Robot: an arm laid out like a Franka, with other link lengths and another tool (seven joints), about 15 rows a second.
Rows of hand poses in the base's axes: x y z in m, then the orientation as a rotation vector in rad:
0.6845, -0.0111, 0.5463, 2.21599, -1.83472, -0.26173
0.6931, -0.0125, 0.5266, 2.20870, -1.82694, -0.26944
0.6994, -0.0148, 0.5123, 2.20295, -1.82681, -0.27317
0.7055, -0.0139, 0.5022, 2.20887, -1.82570, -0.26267
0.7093, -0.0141, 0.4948, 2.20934, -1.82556, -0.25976
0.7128, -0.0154, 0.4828, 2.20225, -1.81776, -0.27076
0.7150, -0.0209, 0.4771, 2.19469, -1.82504, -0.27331
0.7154, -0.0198, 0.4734, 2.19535, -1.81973, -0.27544
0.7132, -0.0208, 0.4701, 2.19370, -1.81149, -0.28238
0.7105, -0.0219, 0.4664, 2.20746, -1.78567, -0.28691
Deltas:
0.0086, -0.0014, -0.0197, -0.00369, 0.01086, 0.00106
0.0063, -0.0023, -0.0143, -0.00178, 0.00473, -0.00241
0.0061, 0.0009, -0.0101, -0.00195, -0.00743, 0.00386
0.0038, -0.0002, -0.0074, -0.00120, -0.00155, 0.00054
0.0035, -0.0013, -0.0120, -0.00193, 0.01234, 0.00079
0.0022, -0.0055, -0.0057, -0.00072, 0.00168, -0.00727
0.0004, 0.0011, -0.0037, -0.00051, 0.00311, 0.00310
-0.0022, -0.0010, -0.0033, -0.00062, 0.00789, 0.00346
-0.0027, -0.0011, -0.0037, 0.00146, 0.00695, 0.01961

